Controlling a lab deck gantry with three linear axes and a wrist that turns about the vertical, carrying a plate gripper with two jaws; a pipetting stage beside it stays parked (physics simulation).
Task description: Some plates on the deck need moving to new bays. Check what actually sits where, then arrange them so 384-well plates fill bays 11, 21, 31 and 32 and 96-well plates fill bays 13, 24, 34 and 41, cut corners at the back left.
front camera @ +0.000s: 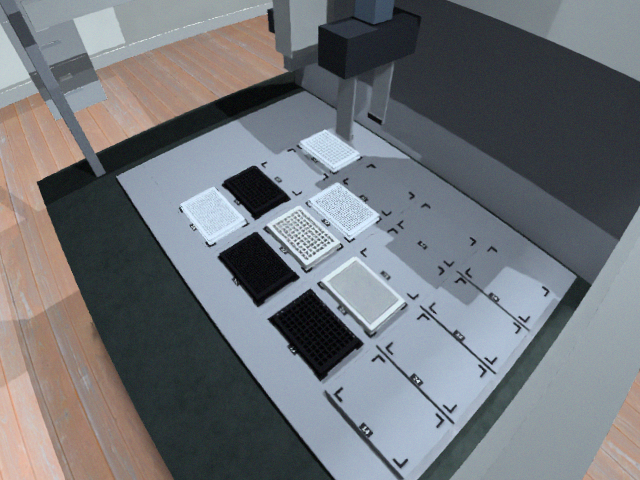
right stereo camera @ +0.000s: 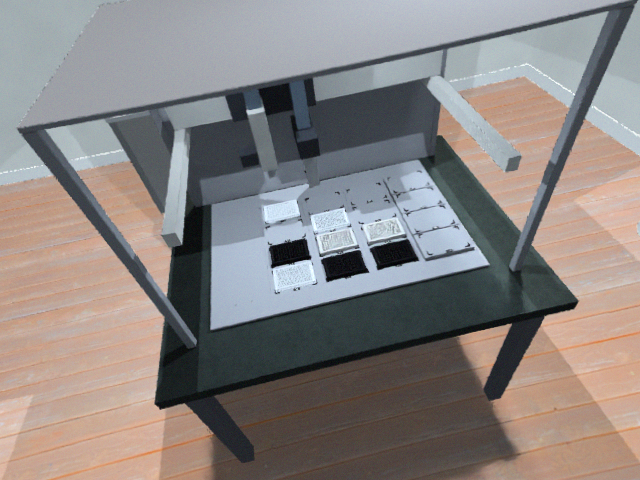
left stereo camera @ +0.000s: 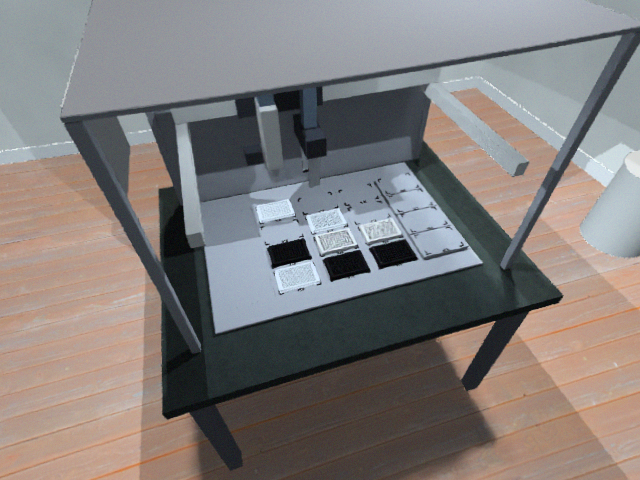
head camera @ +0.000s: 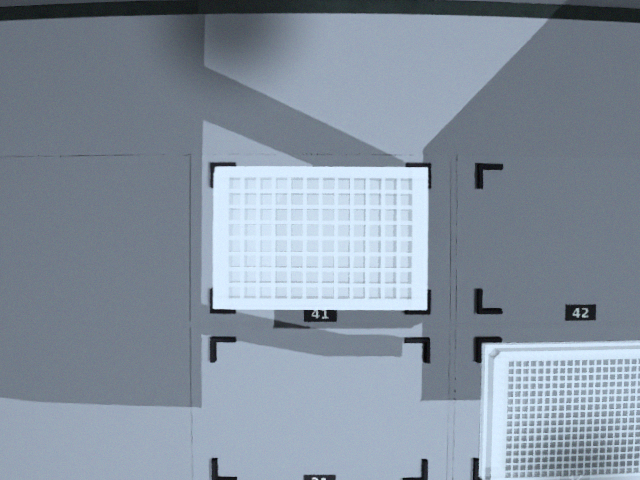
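Seen in the pictures: gripper, fingertip midpoint: (front camera: 360, 128) (right stereo camera: 311, 178) (left stereo camera: 311, 178); robot's base, link origin: (front camera: 180, 208) (right stereo camera: 276, 293) (left stereo camera: 280, 293).
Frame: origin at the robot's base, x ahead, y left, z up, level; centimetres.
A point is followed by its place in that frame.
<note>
My gripper (front camera: 360, 128) {x 19.4, y 31.9, z 16.0 cm} (left stereo camera: 310, 177) {x 19.4, y 31.9, z 16.0 cm} (right stereo camera: 308, 177) {x 19.4, y 31.9, z 16.0 cm} is open and empty, raised above the back of the deck. A white 96-well plate (front camera: 329, 149) {x 6.7, y 36.2, z 1.1 cm} (head camera: 320, 237) {x 6.4, y 36.5, z 1.4 cm} sits in bay 41; its cut corner cannot be made out. A white 384-well plate (front camera: 344, 210) {x 23.6, y 25.2, z 1.4 cm} (head camera: 573, 418) {x 21.6, y 25.7, z 1.4 cm} sits in bay 32, cut corner at back left. A white fine-welled plate (front camera: 212, 214) {x 7.3, y 4.1, z 1.4 cm} is in bay 11, a black plate (front camera: 255, 190) {x 7.3, y 14.6, z 1.4 cm} in 21, a black fine-welled plate (front camera: 258, 266) {x 23.5, y 4.2, z 1.3 cm} in 12, a cream 96-well plate (front camera: 303, 236) {x 23.3, y 14.8, z 1.1 cm} in 22, a black 96-well plate (front camera: 316, 333) {x 40.0, y 3.9, z 1.4 cm} in 13, and a pale plate (front camera: 363, 293) {x 39.7, y 14.7, z 1.4 cm} with unclear wells in 23.
Bay 31 and bay 42 hold no plate. The remaining third-column bays and the fourth column show bare corner marks. The parked pipetting stage (front camera: 301, 28) (left stereo camera: 269, 136) (right stereo camera: 262, 139) hangs left of my gripper. A back wall panel and frame posts border the deck.
</note>
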